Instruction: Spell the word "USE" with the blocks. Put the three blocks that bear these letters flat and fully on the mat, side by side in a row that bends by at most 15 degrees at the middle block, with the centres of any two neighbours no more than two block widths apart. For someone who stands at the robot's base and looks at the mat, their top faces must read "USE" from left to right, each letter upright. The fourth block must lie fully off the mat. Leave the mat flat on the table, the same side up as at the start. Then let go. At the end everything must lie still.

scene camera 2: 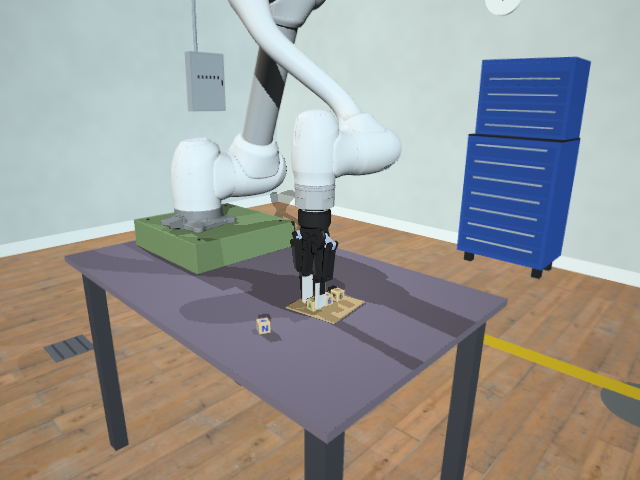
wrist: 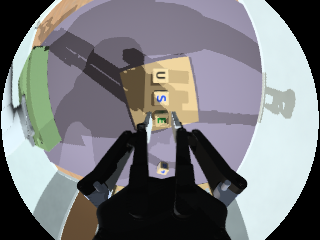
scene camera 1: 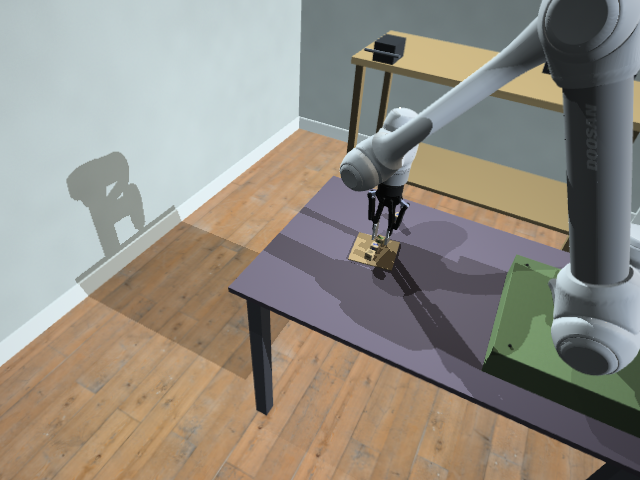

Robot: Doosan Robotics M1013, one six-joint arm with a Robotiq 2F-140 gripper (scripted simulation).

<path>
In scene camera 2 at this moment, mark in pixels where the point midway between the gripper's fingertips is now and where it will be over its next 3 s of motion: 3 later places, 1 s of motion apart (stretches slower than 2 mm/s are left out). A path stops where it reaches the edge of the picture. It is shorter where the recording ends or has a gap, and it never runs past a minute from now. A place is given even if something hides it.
My gripper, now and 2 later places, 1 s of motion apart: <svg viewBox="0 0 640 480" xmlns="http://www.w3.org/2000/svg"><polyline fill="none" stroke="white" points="313,303 314,270 314,253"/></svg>
</path>
